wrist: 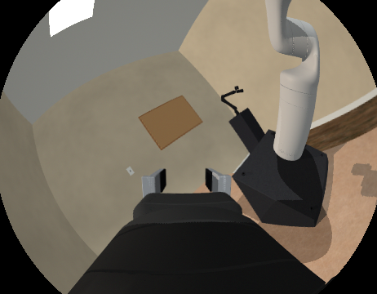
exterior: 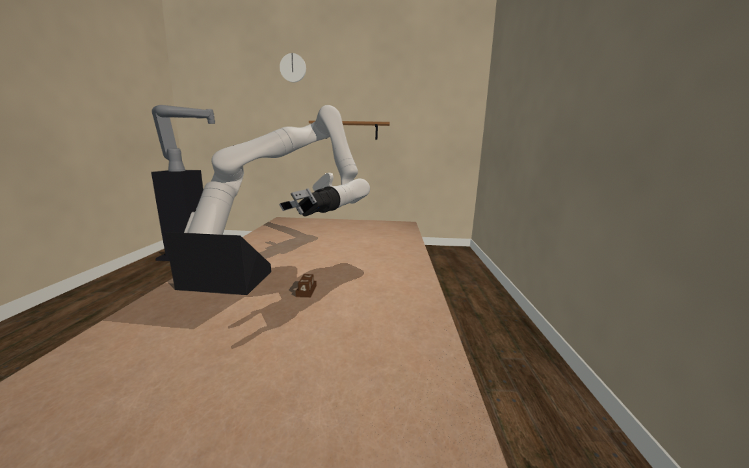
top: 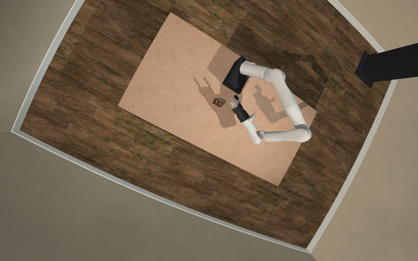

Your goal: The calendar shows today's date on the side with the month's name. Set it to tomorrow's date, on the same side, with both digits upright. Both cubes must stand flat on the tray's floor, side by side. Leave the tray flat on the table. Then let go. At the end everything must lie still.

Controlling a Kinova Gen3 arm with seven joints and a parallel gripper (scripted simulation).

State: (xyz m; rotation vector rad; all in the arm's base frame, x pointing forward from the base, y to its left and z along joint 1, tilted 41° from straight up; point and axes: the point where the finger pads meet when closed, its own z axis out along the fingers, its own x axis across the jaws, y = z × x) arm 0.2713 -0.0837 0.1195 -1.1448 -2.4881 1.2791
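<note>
My hand is 230 mm above the brown cube, 60 mm to the left of it and 40 mm short of it. From my hand the other things lie so: dark wooden tray (250 mm below, 40 mm to the right, 40 mm ahead).
</note>
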